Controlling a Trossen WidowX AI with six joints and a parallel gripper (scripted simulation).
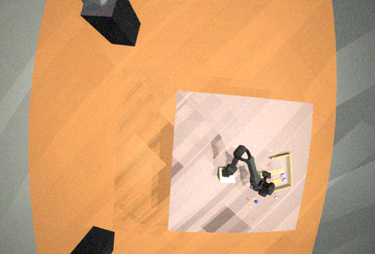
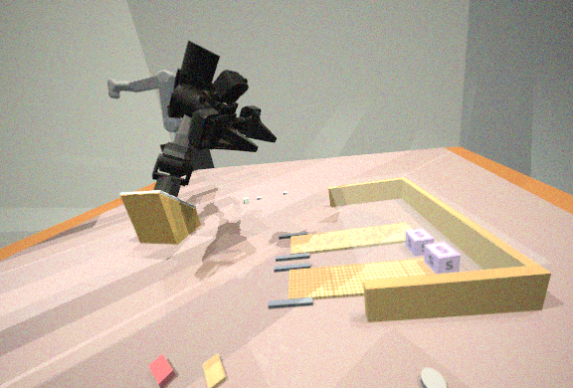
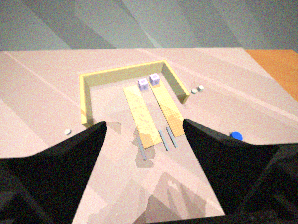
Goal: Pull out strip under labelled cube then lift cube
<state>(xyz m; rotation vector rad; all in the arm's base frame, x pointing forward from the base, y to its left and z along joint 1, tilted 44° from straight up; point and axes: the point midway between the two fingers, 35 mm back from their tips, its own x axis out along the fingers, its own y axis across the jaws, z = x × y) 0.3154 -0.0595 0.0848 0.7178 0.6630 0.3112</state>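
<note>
Now: the pink chip 40 mm behind my gripper tip, 270 mm to the right of it and 200 mm below it. The rest, counted from my gripper tip: blue disc 50 mm ahead, 280 mm to the right, 200 mm below.
</note>
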